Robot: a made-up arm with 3 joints.
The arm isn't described. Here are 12 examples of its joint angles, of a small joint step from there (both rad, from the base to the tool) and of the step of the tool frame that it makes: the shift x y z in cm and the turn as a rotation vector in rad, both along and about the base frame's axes.
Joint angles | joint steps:
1: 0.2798 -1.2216 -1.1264 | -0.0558 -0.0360 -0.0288
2: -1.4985 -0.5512 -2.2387 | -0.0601 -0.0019 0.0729
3: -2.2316 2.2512 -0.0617 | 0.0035 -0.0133 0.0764
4: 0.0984 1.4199 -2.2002 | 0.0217 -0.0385 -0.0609
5: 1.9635 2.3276 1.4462 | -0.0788 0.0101 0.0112
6: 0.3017 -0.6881 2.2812 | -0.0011 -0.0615 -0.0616
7: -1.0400 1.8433 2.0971 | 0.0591 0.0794 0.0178
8: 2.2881 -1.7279 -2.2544 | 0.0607 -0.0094 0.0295
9: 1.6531 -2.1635 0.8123 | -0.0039 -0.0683 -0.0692
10: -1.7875 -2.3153 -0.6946 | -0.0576 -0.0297 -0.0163
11: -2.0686 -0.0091 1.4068 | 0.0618 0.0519 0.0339
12: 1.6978 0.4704 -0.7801 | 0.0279 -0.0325 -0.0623
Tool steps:
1: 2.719 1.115 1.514 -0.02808 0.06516 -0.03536
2: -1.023 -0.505 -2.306 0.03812 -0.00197 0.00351
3: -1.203 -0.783 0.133 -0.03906 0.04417 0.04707
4: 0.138 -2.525 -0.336 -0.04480 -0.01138 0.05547
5: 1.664 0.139 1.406 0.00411 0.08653 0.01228
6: 0.214 1.320 2.337 -0.04668 0.04746 -0.05698
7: 2.443 2.904 1.503 0.02785 -0.05360 -0.07627
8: 2.694 0.030 -3.792 -0.01496 -0.05594 -0.02669
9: 0.101 2.331 0.374 0.06135 -0.03670 -0.06355
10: -2.453 1.569 -4.281 -0.00425 0.04637 0.03168
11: 0.749 0.654 1.336 -0.02388 -0.09569 -0.04610
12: -1.182 -1.580 -0.557 -0.02249 0.02809 -0.03600
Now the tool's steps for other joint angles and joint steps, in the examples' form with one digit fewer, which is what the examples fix.
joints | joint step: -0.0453 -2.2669 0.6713 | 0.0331 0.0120 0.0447
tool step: -2.54 -0.08 0.91 0.0130 -0.0046 0.0341
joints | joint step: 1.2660 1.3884 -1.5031 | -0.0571 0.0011 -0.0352
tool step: 0.15 -0.24 -1.29 -0.0324 0.0635 0.0124
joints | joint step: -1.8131 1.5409 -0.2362 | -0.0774 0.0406 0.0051
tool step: -0.65 1.65 0.86 -0.0162 0.0773 -0.0376
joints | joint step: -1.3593 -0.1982 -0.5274 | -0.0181 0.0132 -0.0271
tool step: -1.19 0.31 -0.02 -0.0024 0.0447 -0.0140
